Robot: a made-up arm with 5 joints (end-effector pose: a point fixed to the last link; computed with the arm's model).
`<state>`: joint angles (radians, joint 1 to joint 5).
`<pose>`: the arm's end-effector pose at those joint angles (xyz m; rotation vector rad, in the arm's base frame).
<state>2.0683 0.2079 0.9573 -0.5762 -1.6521</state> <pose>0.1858 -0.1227 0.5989 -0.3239 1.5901 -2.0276</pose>
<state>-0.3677 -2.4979 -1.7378 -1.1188 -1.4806</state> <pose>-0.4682 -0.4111 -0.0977 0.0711 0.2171 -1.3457</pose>
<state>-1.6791 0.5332 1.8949 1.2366 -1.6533</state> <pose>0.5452 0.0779 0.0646 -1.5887 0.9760 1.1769</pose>
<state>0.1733 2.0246 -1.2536 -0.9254 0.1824</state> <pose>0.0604 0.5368 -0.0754 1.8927 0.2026 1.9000</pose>
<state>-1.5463 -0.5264 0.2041 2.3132 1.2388</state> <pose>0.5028 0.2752 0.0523 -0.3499 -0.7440 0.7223</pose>
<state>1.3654 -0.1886 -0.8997 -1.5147 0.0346</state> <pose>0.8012 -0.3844 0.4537 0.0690 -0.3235 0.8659</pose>
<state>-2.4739 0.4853 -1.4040 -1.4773 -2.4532</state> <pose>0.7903 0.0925 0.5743 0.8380 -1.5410 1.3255</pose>
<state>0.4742 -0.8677 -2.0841 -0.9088 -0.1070</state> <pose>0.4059 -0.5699 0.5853 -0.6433 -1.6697 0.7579</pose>
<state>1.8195 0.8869 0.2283 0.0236 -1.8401</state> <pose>0.4805 -0.3401 0.4304 1.8663 -2.0011 1.4975</pose>
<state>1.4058 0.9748 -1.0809 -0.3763 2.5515</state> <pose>0.6326 -0.3218 0.0737 1.4481 -2.0042 0.9043</pose>
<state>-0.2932 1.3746 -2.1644 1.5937 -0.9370</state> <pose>0.3749 0.2109 0.1194 0.7845 -0.6089 -0.4948</pose>
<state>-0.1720 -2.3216 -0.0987 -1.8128 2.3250</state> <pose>-0.1199 -0.1013 -0.3809 1.0465 1.2098 1.2569</pose>
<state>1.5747 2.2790 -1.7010 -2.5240 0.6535</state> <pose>-0.3062 -0.0427 -0.1863 1.9937 1.8984 -0.6666</pose>
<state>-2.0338 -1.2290 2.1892 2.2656 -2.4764</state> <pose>0.3118 0.2236 -0.2206 -1.4790 0.9262 1.8139</pose>
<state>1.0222 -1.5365 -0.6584 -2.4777 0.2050</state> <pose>0.2380 -0.6689 0.6029 0.7415 -1.5576 0.7325</pose>
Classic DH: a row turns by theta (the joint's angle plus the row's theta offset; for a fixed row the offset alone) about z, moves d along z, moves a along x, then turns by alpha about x. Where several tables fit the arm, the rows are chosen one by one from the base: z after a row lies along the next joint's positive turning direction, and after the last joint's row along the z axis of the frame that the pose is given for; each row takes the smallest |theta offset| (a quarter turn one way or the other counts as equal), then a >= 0, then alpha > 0; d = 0 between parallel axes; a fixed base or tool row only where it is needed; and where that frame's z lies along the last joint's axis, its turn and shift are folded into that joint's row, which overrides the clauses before.
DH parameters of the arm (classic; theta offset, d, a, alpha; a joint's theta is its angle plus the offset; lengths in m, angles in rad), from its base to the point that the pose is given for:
base (fixed): -1.5708 0.1999 0 1.5708
joint 1: 0 -0.162 0.1091 -1.5708
joint 2: 1.5708 -0.1447 0.3291 -1.5708
joint 3: 1.5708 -0.0756 0.1898 -1.5708
joint 4: 0 0.0452 -0.0217 -1.5708
joint 5: 1.5708 0.1887 0.115 -1.5708
tool (fixed): 0 -0.0178 0 0

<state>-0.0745 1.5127 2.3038 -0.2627 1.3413</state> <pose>0.4673 0.1241 0.1416 -0.6835 0.6413 1.1459</pose>
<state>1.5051 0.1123 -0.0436 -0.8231 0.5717</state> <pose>0.5904 -0.4429 0.4883 -0.6326 -0.4615 0.2764</pose>
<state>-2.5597 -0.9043 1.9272 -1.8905 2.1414</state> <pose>0.0399 0.1013 0.0320 0.2452 2.2734 -0.4110</pose>
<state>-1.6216 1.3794 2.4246 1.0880 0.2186</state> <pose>0.3481 0.1776 0.3386 -1.0537 -0.2733 2.0253</pose>
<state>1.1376 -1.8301 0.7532 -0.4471 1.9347</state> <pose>-0.1774 -0.2716 0.2963 -1.5498 -2.2116 -1.3716</pose>
